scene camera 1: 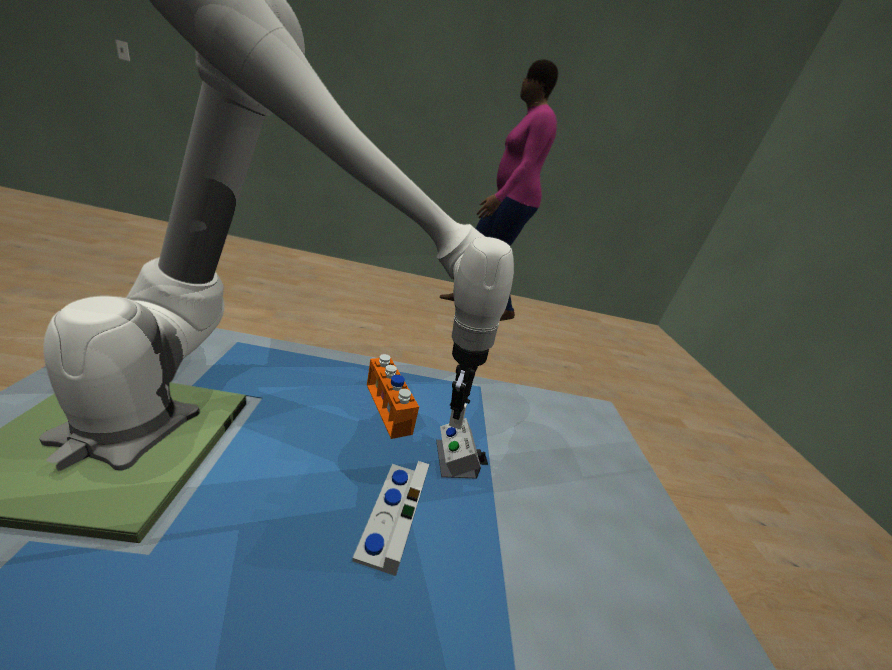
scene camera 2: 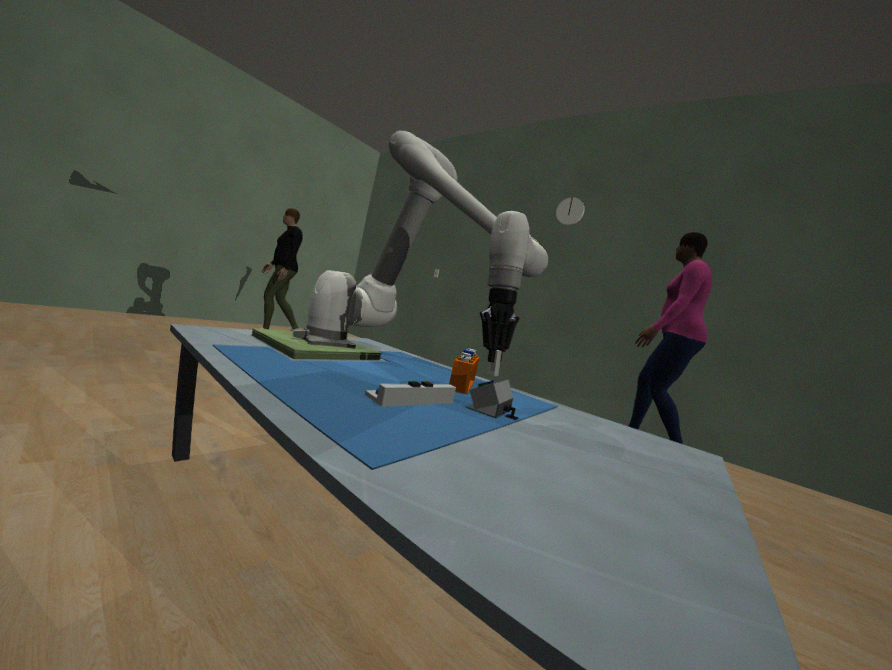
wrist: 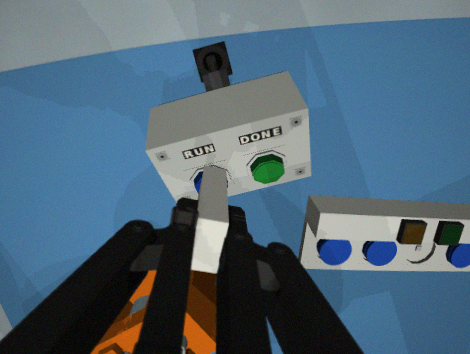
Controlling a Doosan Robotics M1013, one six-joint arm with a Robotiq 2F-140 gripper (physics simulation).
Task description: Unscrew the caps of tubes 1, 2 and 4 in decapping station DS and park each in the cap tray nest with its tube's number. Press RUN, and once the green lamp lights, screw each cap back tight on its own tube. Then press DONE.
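Frame: origin at the arm's base, x ahead, y left, z up, level; centimetres.
Seen in the pictures: gripper, between the fingertips: (scene camera 1: 455,425) (scene camera 2: 492,374) (wrist: 211,187); arm's base, origin of its link: (scene camera 1: 128,425) (scene camera 2: 325,341).
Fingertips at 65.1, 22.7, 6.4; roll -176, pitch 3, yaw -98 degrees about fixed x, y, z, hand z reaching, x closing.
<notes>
Offsets run from my fingertips to a thing's top centre, as dx, dy, dz. Level surfaces: height alone.
My gripper (scene camera 1: 457,419) (scene camera 2: 495,366) (wrist: 211,187) is shut and empty. Its tips overlap the blue RUN button {-0.5, +0.2, -1.6} (scene camera 1: 450,432) (wrist: 200,183) in the wrist view; contact cannot be told. The green DONE button {+1.0, -4.1, -1.6} (scene camera 1: 453,445) (wrist: 267,170) is beside it on the grey control box {+2.4, -1.2, -0.6} (scene camera 1: 462,463) (scene camera 2: 491,398) (wrist: 227,112). The orange decapping station {-19.1, +8.8, +1.3} (scene camera 1: 404,424) (scene camera 2: 463,375) holds several tubes, one with a blue cap {-17.4, +6.7, +3.2} (scene camera 1: 397,380), the others uncapped. The white cap tray {-7.2, -20.7, -3.7} (scene camera 1: 398,537) (scene camera 2: 416,394) (wrist: 360,225) holds three blue caps and one empty nest. Its amber lamp {-4.4, -18.7, -3.7} (scene camera 1: 413,494) (wrist: 414,233) and green lamp {-4.3, -22.6, -3.7} (scene camera 1: 407,511) (wrist: 450,233) look dark.
A blue mat {dz -9.0} (scene camera 1: 288,576) (scene camera 2: 346,425) lies under the station, tray and control box on the grey table {dz -9.3} (scene camera 1: 576,540) (scene camera 2: 576,504). The arm's base stands on a green plate (scene camera 1: 108,504) (scene camera 2: 288,344). A person in pink (scene camera 1: 530,155) (scene camera 2: 688,295) stands beyond the table.
</notes>
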